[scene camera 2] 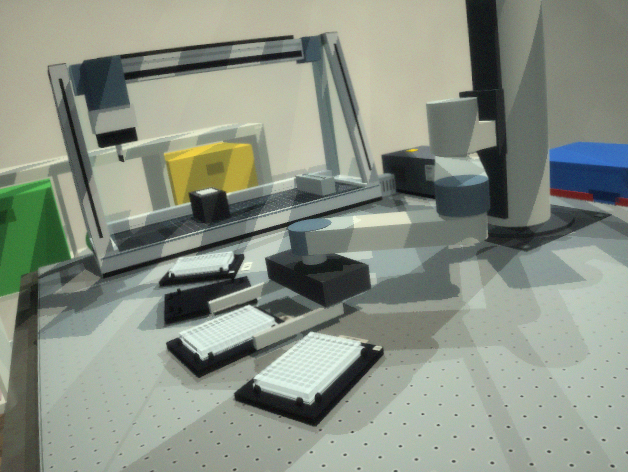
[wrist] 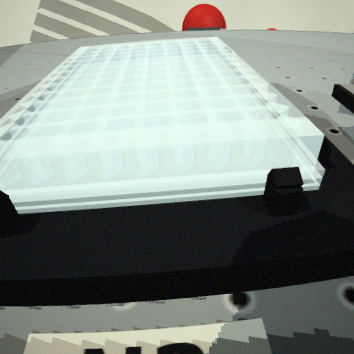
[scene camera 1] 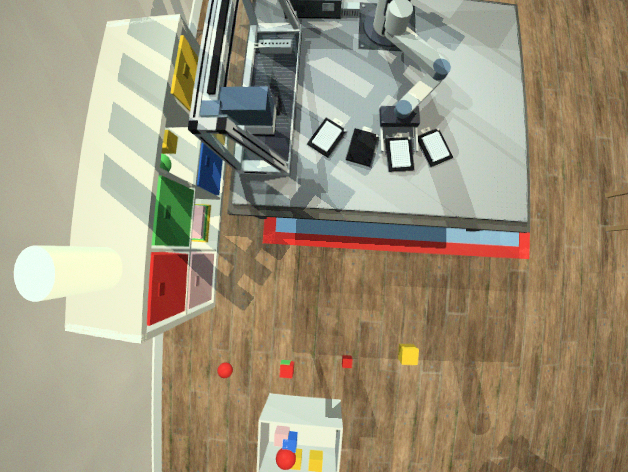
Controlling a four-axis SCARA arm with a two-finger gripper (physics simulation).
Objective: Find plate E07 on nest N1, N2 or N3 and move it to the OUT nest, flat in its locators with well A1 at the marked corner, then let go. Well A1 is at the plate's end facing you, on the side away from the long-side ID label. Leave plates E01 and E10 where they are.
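Frame: origin at the arm's base, x left, y back, z up, level; millimetres.
Seen in the pictures: gripper, fingertip midpoint: (scene camera 2: 230, 323) (wrist: 154, 73) (scene camera 1: 399, 151); arm's base, link origin: (scene camera 2: 516, 225).
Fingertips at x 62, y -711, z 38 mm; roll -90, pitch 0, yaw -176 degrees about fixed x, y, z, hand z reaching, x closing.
Offsets run from my fingertips to a thing's top centre. "spot": to the spot under its first point.
My gripper (scene camera 1: 400, 150) (scene camera 2: 232, 324) is open, its fingers apart on both long sides of a clear white well plate @[dx +5, dy -7, dz +1 mm] (scene camera 1: 400, 160) (scene camera 2: 218, 335) (wrist: 165, 110). This plate lies flat between the locators of its black nest (scene camera 1: 401, 169) (scene camera 2: 197, 367) (wrist: 150, 245). The fingers do not show in the wrist view. A cut-off nest tag @[spot: dx -3, dy +84, dz -24 mm] (wrist: 125, 345) begins with N; its number is unclear. An empty black nest @[dx -175, dy +18, dz -4 mm] (scene camera 1: 361, 148) (scene camera 2: 180, 307) is beside it. Other plates sit at the right (scene camera 1: 435, 146) (scene camera 2: 309, 365) and far left (scene camera 1: 326, 136) (scene camera 2: 203, 263). Plate IDs and the marked corner are not readable.
A gantry frame (scene camera 1: 223, 123) (scene camera 2: 76, 167) stands at the table's left, with a black block @[spot: dx -578, dy +165, dz +68 mm] (scene camera 2: 209, 205) and a grey rack @[spot: dx -628, dy +498, dz +69 mm] (scene camera 1: 274, 44) (scene camera 2: 315, 184) on its deck. The arm's column (scene camera 2: 522, 126) stands at the back. The neighbouring nests are close to the fingers.
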